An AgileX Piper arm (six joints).
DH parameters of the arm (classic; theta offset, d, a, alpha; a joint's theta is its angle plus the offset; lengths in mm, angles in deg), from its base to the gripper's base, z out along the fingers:
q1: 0 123 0 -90
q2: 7.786 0 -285.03 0
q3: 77.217 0 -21.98 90
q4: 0 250.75 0 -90
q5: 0 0 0 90
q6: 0 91 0 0
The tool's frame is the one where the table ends.
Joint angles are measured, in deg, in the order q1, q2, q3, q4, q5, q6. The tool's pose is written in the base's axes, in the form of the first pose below.
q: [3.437, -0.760, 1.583, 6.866, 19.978, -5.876]
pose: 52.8 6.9 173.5 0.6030 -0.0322 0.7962 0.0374
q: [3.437, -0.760, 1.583, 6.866, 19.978, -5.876]
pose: 52.8 6.9 173.5 0.6030 -0.0322 0.7962 0.0374
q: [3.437, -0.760, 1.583, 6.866, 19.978, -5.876]
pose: 52.8 6.9 173.5 0.6030 -0.0322 0.7962 0.0374
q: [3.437, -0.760, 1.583, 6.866, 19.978, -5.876]
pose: 52.8 6.9 173.5 0.6030 -0.0322 0.7962 0.0374
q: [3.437, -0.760, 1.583, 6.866, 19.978, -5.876]
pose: 52.8 6.9 173.5 0.6030 -0.0322 0.7962 0.0374
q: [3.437, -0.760, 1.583, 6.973, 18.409, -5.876]
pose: 53.5 6.7 175.9 0.6138 -0.0303 0.7880 0.0375
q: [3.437, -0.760, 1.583, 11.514, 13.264, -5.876]
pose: 55.1 7.5 184.1 0.6472 -0.0023 0.7594 0.0671
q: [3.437, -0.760, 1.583, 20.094, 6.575, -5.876]
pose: 56.2 7.0 194.9 0.6842 0.0532 0.7174 0.1198
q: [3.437, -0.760, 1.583, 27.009, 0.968, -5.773]
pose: 56.3 4.1 203.3 0.7099 0.1034 0.6785 0.1579
